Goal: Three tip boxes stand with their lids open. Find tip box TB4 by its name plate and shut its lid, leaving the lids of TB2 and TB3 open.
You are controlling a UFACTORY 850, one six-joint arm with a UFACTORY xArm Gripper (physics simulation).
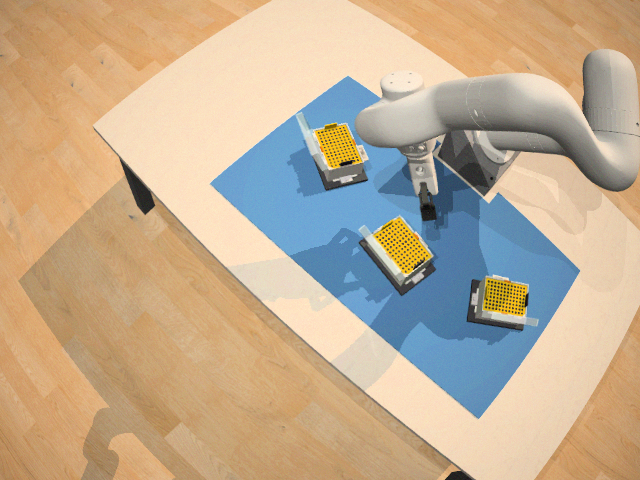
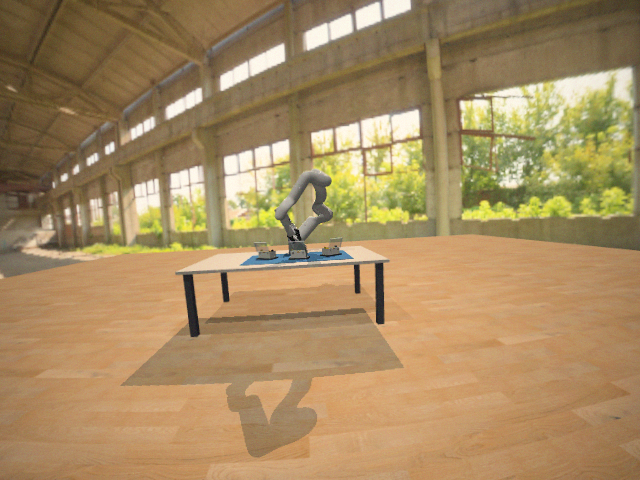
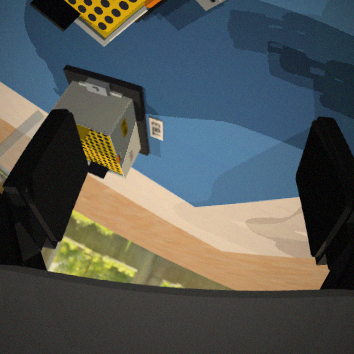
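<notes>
Three grey tip boxes with yellow perforated tops stand with their clear lids open. The far-left box [image 1: 338, 147] [image 2: 266, 254] has its lid [image 1: 303, 126] raised on its left. The middle box [image 1: 403, 245] [image 2: 298, 254] has its lid [image 1: 365, 233] raised on its left. The right box [image 1: 505, 297] [image 2: 331, 251] [image 3: 107, 107] has its lid [image 1: 531, 321] upright beside it. A name plate [image 3: 156, 128] lies beside the right box; I cannot read it surely. I cannot tell which box is TB4. My gripper [image 1: 427, 213] [image 2: 295, 235] [image 3: 190, 140] is open and empty, above the mat behind the middle box.
The boxes stand on a blue mat [image 1: 248, 191] on a cream table [image 1: 170, 118] [image 2: 217, 262]. The robot base plate [image 1: 465, 165] stands at the mat's rear edge. The arm [image 1: 516, 103] [image 2: 299, 188] reaches over from there. The raised lids stick up beside the boxes.
</notes>
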